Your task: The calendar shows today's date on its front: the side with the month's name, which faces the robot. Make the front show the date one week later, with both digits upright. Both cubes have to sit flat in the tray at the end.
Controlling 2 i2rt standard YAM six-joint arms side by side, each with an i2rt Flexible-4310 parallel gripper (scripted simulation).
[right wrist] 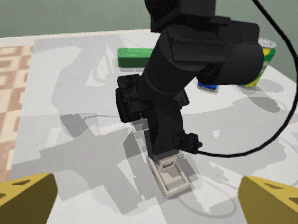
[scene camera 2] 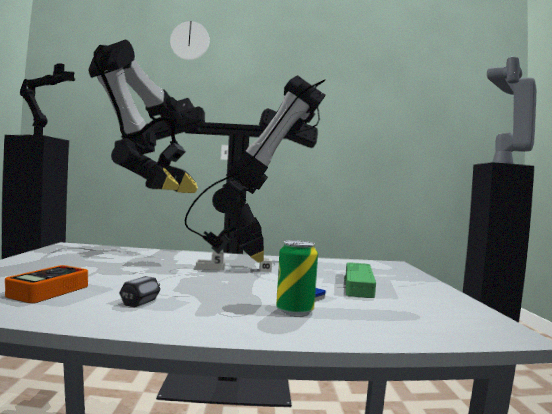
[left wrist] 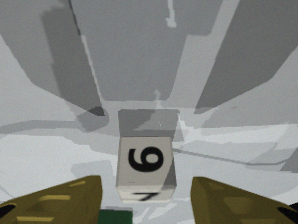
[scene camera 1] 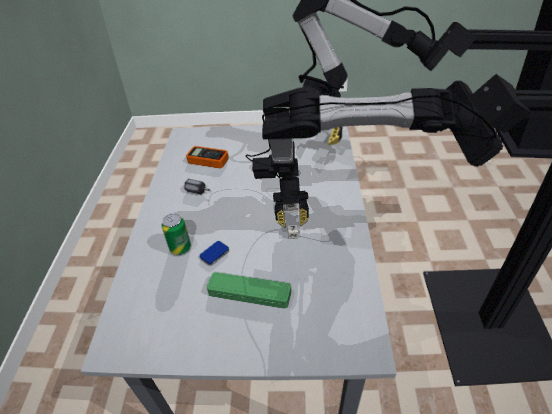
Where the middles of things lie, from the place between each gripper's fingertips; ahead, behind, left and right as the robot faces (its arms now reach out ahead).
Right now my left hand [scene camera 2: 260, 259] is 10 mm short of the pale calendar tray [right wrist: 172, 180], 120 mm to the left of it and 30 mm above it. Round my left hand: dark grey object [scene camera 2: 134, 293]: 340 mm ahead, 170 mm to the right, 20 mm below.
I see the pale calendar tray 70 mm ahead of my right hand [scene camera 2: 187, 189], 90 mm to the left of it and 190 mm below it. Also, from my right hand: dark grey object 400 mm ahead, 40 mm to the left, 180 mm below.
